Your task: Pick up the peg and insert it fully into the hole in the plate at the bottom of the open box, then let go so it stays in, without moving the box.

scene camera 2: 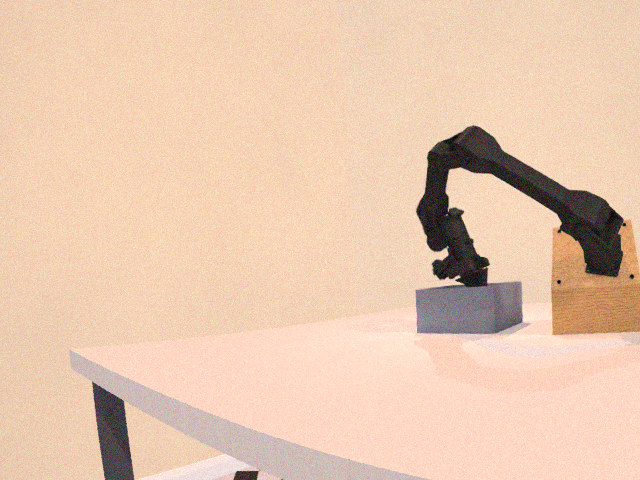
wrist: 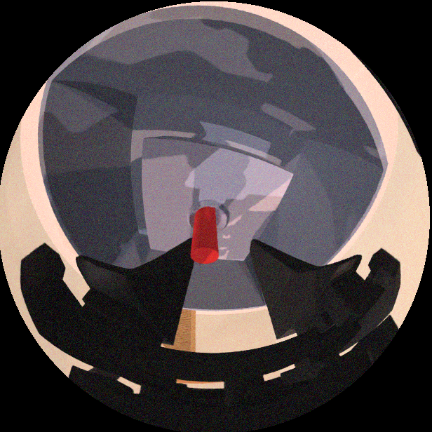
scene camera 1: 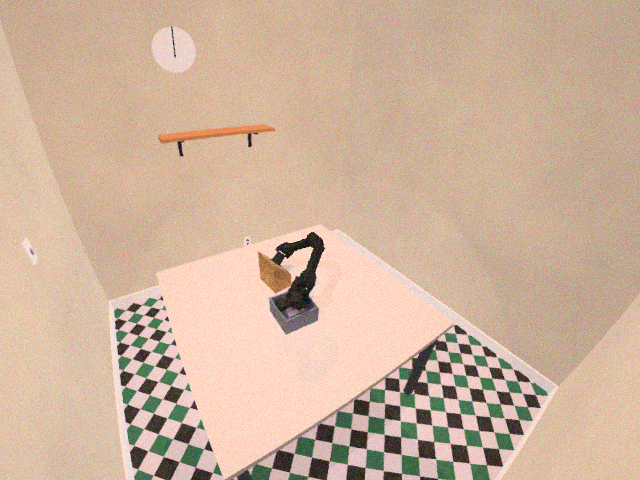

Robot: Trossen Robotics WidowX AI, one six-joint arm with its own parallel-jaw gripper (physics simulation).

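Seen in the pictures: gripper, fingertip midpoint: (scene camera 1: pixel 288 306); arm's base at its link origin: (scene camera 2: pixel 604 262) (scene camera 1: pixel 275 262).
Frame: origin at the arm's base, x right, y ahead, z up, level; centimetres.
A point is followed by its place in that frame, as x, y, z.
Note:
A red round peg (wrist: pixel 204 236) stands in the hole of the pale plate (wrist: pixel 167 200) at the bottom of the grey open box (scene camera 1: pixel 294 322) @(8.1, 42.0, -6.2) (scene camera 2: pixel 454 311) @(-5.6, 31.6, -8.0) (wrist: pixel 85 200). Its lower end sits inside the hole's ring, and a length of it stands up above the plate. How deep it sits cannot be told. My gripper (wrist: pixel 223 244) is open, with its fingers reaching down into the box; in the wrist view the peg's top shows between the fingertips, nearer the left finger. The fingertips and the peg are hidden by the box wall in scene camera 2.
The box stands on the pale table (scene camera 1: pixel 248 382) @(38.2, 58.5, -12.8) (scene camera 2: pixel 310 372) @(-46.5, 31.5, -12.8). A wooden board (scene camera 1: pixel 273 273) @(5.9, 11.2, 1.8) (scene camera 2: pixel 591 310) @(-4.4, 2.1, -8.5) stands beside the arm's base, close to the box. The box walls surround the fingers on all sides.

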